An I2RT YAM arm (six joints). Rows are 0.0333 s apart.
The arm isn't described. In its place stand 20 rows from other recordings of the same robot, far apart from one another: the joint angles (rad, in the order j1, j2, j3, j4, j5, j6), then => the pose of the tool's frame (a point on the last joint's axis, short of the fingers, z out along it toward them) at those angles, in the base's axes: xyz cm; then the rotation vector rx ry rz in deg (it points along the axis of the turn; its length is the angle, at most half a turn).
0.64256 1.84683 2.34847 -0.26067 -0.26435 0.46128 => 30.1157 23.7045 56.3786 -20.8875 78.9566 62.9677
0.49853 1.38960 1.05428 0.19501 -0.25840 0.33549 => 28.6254 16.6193 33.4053 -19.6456 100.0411 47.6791
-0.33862 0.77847 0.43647 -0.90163 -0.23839 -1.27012 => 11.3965 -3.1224 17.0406 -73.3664 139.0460 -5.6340
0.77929 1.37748 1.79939 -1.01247 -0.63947 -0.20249 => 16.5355 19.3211 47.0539 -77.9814 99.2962 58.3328
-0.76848 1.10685 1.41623 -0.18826 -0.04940 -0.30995 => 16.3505 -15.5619 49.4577 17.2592 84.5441 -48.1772
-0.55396 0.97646 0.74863 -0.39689 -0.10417 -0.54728 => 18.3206 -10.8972 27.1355 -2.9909 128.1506 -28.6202
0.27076 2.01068 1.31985 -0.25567 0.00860 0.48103 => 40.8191 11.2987 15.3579 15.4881 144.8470 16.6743
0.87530 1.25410 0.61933 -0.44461 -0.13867 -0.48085 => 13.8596 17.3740 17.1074 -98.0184 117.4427 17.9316
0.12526 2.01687 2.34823 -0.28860 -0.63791 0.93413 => 44.2389 7.7074 49.2495 7.0317 96.7873 74.5277
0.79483 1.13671 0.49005 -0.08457 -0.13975 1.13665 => 15.1933 16.1907 18.0328 20.5578 146.2159 60.0495
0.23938 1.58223 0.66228 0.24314 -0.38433 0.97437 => 29.0811 8.4715 15.1905 37.5855 133.4679 59.8074
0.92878 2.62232 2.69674 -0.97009 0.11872 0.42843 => 33.7155 44.3893 23.7200 -32.6931 140.0584 25.0286
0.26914 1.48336 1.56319 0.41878 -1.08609 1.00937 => 29.6188 11.4374 49.9158 -36.5413 81.1346 92.9193
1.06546 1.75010 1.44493 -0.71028 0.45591 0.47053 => 19.5087 32.0242 26.6846 -32.0683 136.0791 4.3446
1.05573 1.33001 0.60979 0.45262 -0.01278 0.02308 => 14.0717 24.9528 22.4416 -54.4375 94.8133 43.4297
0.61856 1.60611 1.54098 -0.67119 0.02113 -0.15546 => 29.2843 20.7504 34.7666 -49.5125 123.1307 12.1351
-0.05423 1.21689 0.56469 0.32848 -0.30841 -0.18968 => 26.2151 -0.3408 22.5798 -19.1915 106.0286 7.1515
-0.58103 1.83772 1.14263 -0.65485 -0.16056 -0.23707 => 28.7438 -18.1935 15.0830 26.7372 162.5158 4.8938
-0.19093 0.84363 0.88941 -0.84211 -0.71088 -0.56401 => 15.8671 -0.7009 30.9697 -41.1413 117.5047 23.9744
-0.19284 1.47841 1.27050 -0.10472 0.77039 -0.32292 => 33.1375 -8.9967 35.3895 24.3575 107.9759 -61.3239
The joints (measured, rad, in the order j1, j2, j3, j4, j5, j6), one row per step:
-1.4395 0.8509 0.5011 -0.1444 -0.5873 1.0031
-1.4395 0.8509 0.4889 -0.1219 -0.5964 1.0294
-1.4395 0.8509 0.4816 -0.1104 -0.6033 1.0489
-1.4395 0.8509 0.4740 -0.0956 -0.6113 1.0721
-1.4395 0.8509 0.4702 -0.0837 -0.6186 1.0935
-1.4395 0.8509 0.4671 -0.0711 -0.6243 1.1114
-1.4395 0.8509 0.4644 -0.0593 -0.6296 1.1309
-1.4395 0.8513 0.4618 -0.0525 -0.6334 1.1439
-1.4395 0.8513 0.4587 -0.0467 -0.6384 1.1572
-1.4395 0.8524 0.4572 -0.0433 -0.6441 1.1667
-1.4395 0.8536 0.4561 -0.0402 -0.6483 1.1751
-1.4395 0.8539 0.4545 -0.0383 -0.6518 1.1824
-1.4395 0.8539 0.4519 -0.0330 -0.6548 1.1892
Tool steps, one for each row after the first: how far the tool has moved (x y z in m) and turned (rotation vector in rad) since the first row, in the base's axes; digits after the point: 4 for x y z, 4 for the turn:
0.0003 0.0000 -0.0020 0.0074 -0.0228 -0.0022
0.0004 0.0002 -0.0034 0.0165 -0.0392 -0.0036
0.0007 0.0003 -0.0046 0.0251 -0.0588 -0.0052
0.0009 0.0002 -0.0047 0.0318 -0.0770 -0.0066
0.0011 0.0000 -0.0046 0.0348 -0.0923 -0.0078
0.0013 -0.0001 -0.0043 0.0392 -0.1084 -0.0098
0.0014 -0.0002 -0.0046 0.0445 -0.1189 -0.0110
0.0015 -0.0001 -0.0051 0.0513 -0.1299 -0.0112
0.0017 -0.0001 -0.0054 0.0575 -0.1384 -0.0094
0.0018 -0.0002 -0.0057 0.0629 -0.1456 -0.0086
0.0019 -0.0001 -0.0061 0.0682 -0.1517 -0.0081
0.0020 0.0000 -0.0064 0.0705 -0.1576 -0.0077

